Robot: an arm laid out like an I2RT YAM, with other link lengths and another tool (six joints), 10 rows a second.
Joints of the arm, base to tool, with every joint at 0 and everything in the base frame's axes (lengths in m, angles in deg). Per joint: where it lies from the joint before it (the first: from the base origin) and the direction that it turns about. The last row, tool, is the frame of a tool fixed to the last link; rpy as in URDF.
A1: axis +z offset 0 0 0.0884
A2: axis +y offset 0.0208 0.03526 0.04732
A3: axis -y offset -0.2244 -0.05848 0
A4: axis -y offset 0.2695 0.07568 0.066
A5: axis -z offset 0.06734 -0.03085 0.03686
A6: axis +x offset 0.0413 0 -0.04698
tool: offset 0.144 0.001 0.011 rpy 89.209 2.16 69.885
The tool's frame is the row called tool.
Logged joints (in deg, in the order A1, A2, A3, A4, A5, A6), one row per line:
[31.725, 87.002, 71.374, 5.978, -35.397, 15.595]
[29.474, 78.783, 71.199, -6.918, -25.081, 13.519]
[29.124, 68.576, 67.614, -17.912, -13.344, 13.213]
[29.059, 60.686, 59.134, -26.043, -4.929, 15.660]
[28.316, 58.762, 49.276, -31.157, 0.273, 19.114]
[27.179, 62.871, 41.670, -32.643, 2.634, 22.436]
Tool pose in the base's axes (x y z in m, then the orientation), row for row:
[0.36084, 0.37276, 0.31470, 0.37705, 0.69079, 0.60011, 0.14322]
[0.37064, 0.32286, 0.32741, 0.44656, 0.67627, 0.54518, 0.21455]
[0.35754, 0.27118, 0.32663, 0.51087, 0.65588, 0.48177, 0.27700]
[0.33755, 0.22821, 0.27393, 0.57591, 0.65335, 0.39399, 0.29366]
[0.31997, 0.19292, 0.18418, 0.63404, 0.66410, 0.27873, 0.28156]
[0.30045, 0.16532, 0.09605, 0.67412, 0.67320, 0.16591, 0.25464]
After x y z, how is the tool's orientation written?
As a quaternion, x y z w.
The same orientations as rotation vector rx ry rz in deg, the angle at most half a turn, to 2 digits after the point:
[62.30, 114.14, 99.16]
[70.97, 107.47, 86.64]
[78.60, 100.91, 74.12]
[87.87, 99.68, 60.11]
[97.33, 101.94, 42.79]
[104.91, 104.77, 25.82]

